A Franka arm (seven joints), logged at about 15 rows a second.
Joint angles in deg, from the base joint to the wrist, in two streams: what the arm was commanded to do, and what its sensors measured. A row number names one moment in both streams.
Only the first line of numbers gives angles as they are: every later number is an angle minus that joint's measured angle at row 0.
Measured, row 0: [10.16, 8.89, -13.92, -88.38, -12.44, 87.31, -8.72]
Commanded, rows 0 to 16: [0.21, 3.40, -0.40, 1.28, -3.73, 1.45, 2.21]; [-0.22, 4.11, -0.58, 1.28, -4.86, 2.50, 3.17]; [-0.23, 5.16, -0.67, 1.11, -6.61, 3.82, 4.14]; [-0.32, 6.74, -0.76, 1.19, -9.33, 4.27, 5.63]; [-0.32, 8.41, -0.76, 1.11, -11.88, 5.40, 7.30]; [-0.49, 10.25, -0.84, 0.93, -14.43, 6.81, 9.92]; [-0.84, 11.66, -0.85, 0.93, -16.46, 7.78, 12.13]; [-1.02, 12.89, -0.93, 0.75, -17.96, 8.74, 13.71]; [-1.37, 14.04, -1.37, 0.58, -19.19, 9.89, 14.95]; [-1.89, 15.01, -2.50, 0.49, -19.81, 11.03, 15.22]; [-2.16, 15.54, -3.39, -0.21, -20.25, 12.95, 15.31]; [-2.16, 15.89, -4.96, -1.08, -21.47, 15.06, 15.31]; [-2.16, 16.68, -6.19, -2.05, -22.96, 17.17, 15.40]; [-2.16, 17.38, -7.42, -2.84, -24.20, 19.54, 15.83]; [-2.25, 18.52, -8.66, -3.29, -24.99, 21.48, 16.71]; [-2.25, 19.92, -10.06, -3.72, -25.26, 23.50, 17.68]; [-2.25, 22.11, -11.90, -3.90, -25.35, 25.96, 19.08]
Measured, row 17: [-2.75, 19.32, -9.24, -3.00, -23.84, 22.14, 16.22]
